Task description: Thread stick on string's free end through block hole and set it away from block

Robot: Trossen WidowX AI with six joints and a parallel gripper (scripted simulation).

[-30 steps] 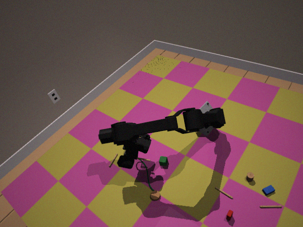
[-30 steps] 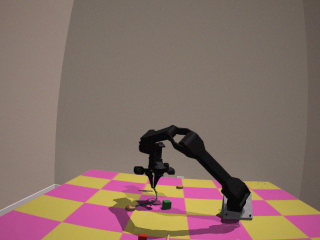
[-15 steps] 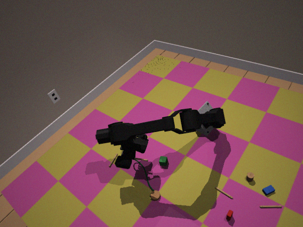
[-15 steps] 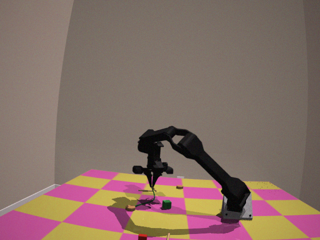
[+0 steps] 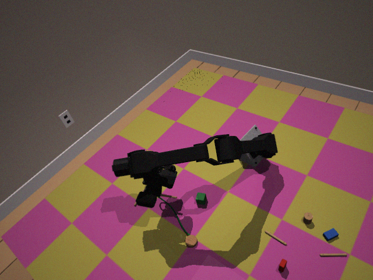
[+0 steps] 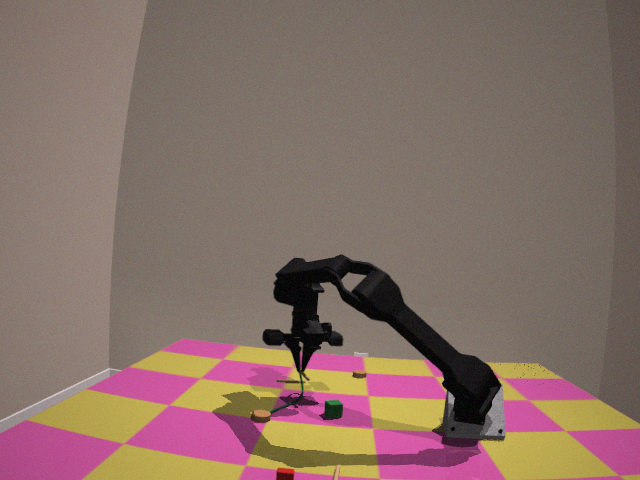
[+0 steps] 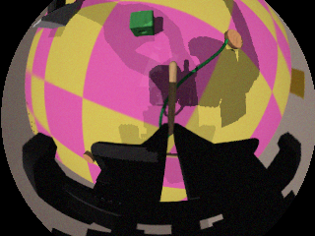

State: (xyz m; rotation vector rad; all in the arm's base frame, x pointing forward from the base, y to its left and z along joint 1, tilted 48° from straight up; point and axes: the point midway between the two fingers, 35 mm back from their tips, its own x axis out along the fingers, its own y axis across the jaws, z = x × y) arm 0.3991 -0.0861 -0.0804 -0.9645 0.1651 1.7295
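The green block is 110 mm behind my gripper tip, 100 mm to the left of it and 40 mm below it. Also, from my gripper tip: round wooden button (30 mm ahead, 190 mm to the left, 50 mm below); thin wooden stick (10 mm behind, 10 mm to the left); red block (100 mm behind, 450 mm to the left, 40 mm below).
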